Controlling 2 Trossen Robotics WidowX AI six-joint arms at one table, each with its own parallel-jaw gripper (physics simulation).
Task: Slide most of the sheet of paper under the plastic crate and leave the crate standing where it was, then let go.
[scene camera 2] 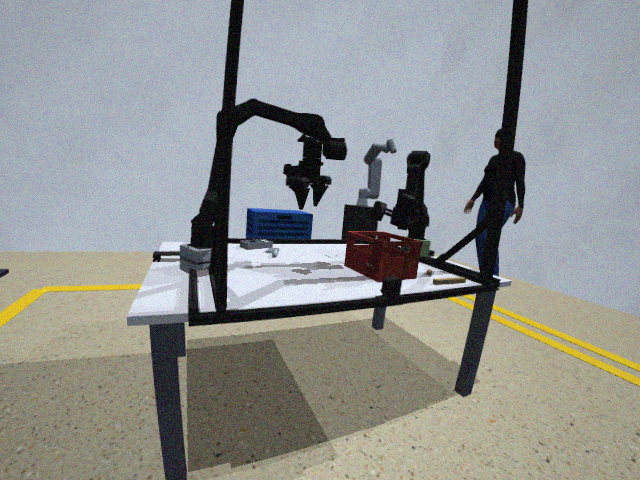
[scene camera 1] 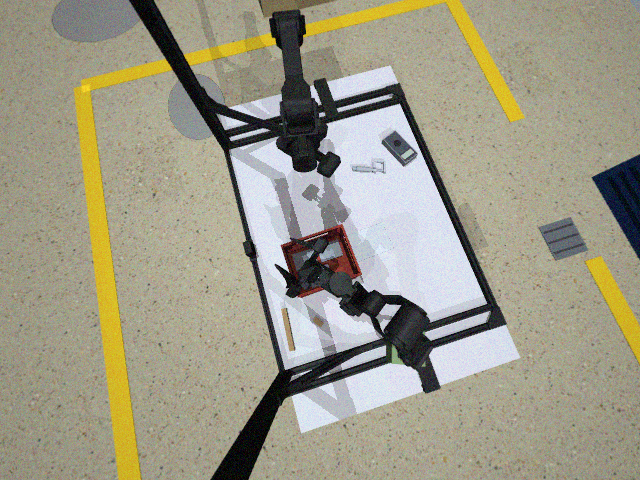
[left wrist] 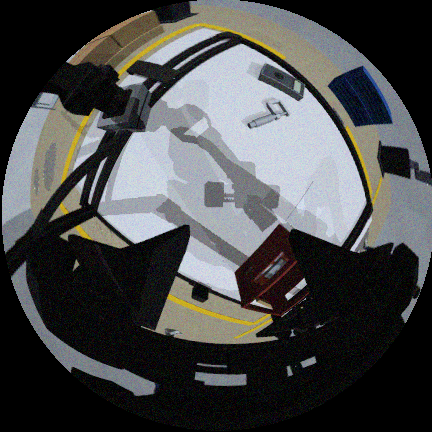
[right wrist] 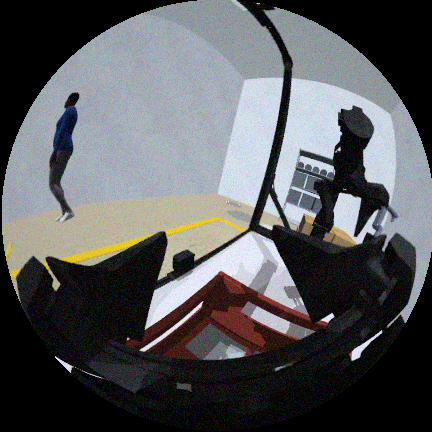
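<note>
The red plastic crate (scene camera 1: 352, 254) (scene camera 2: 364, 255) (left wrist: 252, 275) (right wrist: 230, 290) stands upright on the table. The white sheet of paper (scene camera 1: 381, 241) (left wrist: 311, 209) is hard to tell from the white table. Its faint outline lies against the crate's right side in scene camera 1; how far it reaches under the crate is hidden. My left gripper (scene camera 2: 308, 207) (left wrist: 241, 232) is open and empty, pointing down high above the table, away from the crate. My right gripper (scene camera 1: 284, 253) (right wrist: 220, 233) is open and empty, above the crate and pointing across its left rim in scene camera 1.
A grey meter (scene camera 1: 399, 147) (left wrist: 281, 81) and a caliper-like tool (scene camera 1: 369, 166) (left wrist: 267, 114) lie toward the upper right of the table. A wooden strip (scene camera 1: 288, 329) (scene camera 2: 449, 281) and a small brown piece (scene camera 1: 318, 320) lie below the crate in scene camera 1. Black frame bars edge the table.
</note>
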